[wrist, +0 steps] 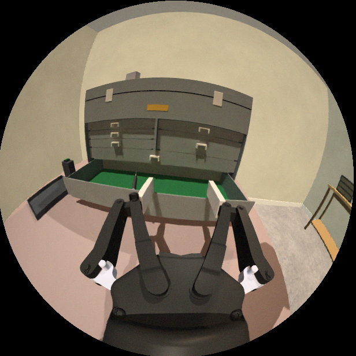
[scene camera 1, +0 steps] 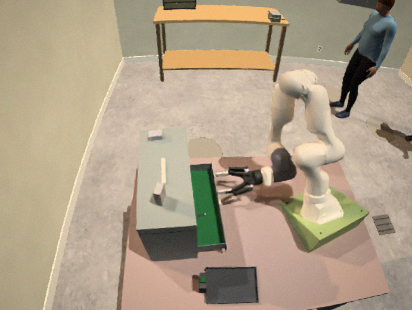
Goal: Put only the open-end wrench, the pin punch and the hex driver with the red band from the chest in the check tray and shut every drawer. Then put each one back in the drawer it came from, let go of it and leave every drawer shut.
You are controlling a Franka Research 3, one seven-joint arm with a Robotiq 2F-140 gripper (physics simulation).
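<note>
The grey chest [scene camera 1: 172, 217] [wrist: 120, 111] has its wide bottom drawer [scene camera 1: 209, 230] [wrist: 95, 192] pulled out, showing a green lining. The drawers above it look shut. A thin dark tool [scene camera 1: 201, 214] [wrist: 135, 182] lies in the open drawer, partly hidden by the left finger in the wrist view; I cannot tell which tool it is. My gripper [scene camera 1: 219, 183] [wrist: 180, 185] is open and empty, with its pale fingertips at the open drawer's front edge. The check tray [scene camera 1: 231, 285] [wrist: 47, 197] is dark, and no tool shows in it. The wrench and the banded driver cannot be made out.
A small black block with a green top [scene camera 1: 202, 283] [wrist: 68, 167] stands beside the check tray. A grey block [scene camera 1: 159, 193] and a pale block [scene camera 1: 155, 135] are on the chest top. A wooden bench [scene camera 1: 220, 15] and a person [scene camera 1: 375, 40] are beyond the pink table [scene camera 1: 290, 275].
</note>
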